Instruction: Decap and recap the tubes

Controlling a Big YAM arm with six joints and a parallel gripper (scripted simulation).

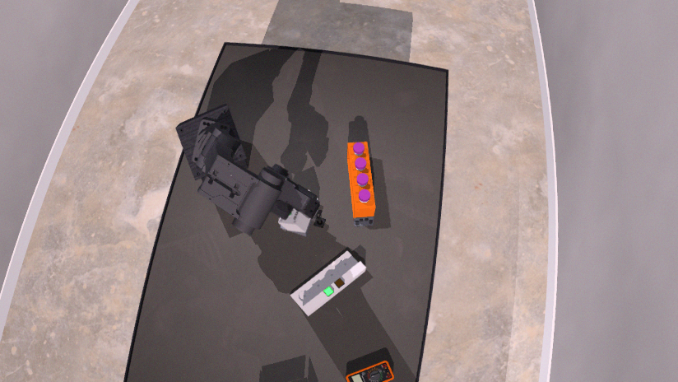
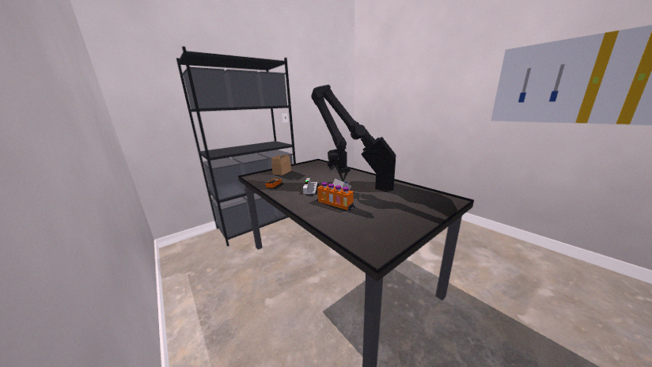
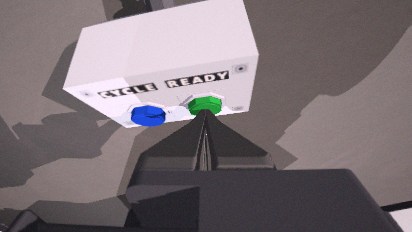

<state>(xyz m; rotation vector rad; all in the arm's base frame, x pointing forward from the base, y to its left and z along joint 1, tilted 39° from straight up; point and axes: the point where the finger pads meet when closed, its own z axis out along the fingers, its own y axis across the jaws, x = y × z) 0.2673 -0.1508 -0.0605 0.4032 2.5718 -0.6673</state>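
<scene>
The green key lies 1 cm below my hand and 1 cm ahead of it. Also, from my hand: cap (23 cm ahead, 5 cm to the left, 4 cm above); blue key (4 cm to the left, 2 cm ahead, 1 cm below); key housing (3 cm ahead, 2 cm to the left, 2 cm below).
</scene>
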